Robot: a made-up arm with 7 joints.
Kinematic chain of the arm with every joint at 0, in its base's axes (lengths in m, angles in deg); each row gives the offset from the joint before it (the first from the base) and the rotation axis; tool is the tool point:
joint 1: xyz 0 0 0.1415 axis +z
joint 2: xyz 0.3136 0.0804 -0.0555 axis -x
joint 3: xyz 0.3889 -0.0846 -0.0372 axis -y
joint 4: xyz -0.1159 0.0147 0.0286 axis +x
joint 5: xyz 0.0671 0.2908 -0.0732 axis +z
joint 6: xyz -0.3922 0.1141 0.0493 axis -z
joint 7: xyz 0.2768 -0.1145 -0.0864 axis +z
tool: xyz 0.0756 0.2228 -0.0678
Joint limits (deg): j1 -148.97..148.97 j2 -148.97..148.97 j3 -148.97..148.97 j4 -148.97..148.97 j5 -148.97..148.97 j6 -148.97..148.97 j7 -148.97..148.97
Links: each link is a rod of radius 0.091 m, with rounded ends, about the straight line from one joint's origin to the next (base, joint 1, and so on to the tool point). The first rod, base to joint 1, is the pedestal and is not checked.
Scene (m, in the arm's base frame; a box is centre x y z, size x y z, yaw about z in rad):
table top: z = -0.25
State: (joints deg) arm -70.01 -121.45 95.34 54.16 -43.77 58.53 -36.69
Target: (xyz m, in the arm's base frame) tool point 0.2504 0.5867 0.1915
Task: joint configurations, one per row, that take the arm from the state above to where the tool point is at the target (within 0.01 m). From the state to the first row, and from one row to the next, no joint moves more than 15 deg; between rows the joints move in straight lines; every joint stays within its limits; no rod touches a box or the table.
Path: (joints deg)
1: -58.51 -114.30 92.55 63.83 -49.72 68.27 -41.62
2: -47.01 -107.16 89.77 73.49 -55.67 78.01 -46.55
3: -35.51 -100.01 86.98 83.16 -61.61 87.75 -51.48
4: -24.01 -92.87 84.20 92.83 -67.56 97.49 -56.40

